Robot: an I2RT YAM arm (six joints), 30 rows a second.
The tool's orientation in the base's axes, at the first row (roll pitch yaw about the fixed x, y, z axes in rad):
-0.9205, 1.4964, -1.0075
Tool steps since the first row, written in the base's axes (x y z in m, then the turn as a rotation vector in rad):
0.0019, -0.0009, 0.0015, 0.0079, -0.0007, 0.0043
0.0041, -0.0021, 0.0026, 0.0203, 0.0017, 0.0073
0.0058, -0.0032, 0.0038, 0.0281, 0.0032, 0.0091
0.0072, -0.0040, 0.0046, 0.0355, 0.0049, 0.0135
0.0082, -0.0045, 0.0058, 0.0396, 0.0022, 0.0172
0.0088, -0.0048, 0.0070, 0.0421, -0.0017, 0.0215
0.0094, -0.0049, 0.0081, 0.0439, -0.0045, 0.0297
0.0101, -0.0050, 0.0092, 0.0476, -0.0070, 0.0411
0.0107, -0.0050, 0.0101, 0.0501, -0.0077, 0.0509
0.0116, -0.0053, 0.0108, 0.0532, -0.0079, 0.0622
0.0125, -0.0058, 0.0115, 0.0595, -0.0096, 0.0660
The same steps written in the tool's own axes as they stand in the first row. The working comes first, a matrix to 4 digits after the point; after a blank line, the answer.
The tool's axes in the first row as the columns of a matrix, in the base's axes (used below as rounded here):
0.0397, 0.0881, 0.9953
-0.0628, 0.9944, -0.0855
-0.9972, -0.0592, 0.0450

-0.0014, -0.0008, 0.0020, -0.0039, -0.0003, 0.0081
-0.0023, -0.0019, 0.0044, -0.0066, 0.0030, 0.0204
-0.0034, -0.0029, 0.0062, -0.0082, 0.0051, 0.0281
-0.0041, -0.0036, 0.0077, -0.0124, 0.0072, 0.0355
-0.0052, -0.0041, 0.0088, -0.0157, 0.0047, 0.0400
-0.0063, -0.0044, 0.0095, -0.0197, 0.0007, 0.0430
-0.0074, -0.0045, 0.0101, -0.0276, -0.0024, 0.0454
-0.0085, -0.0046, 0.0109, -0.0387, -0.0052, 0.0498
-0.0093, -0.0046, 0.0115, -0.0483, -0.0063, 0.0528
-0.0100, -0.0049, 0.0125, -0.0594, -0.0069, 0.0564
-0.0106, -0.0053, 0.0135, -0.0629, -0.0082, 0.0630

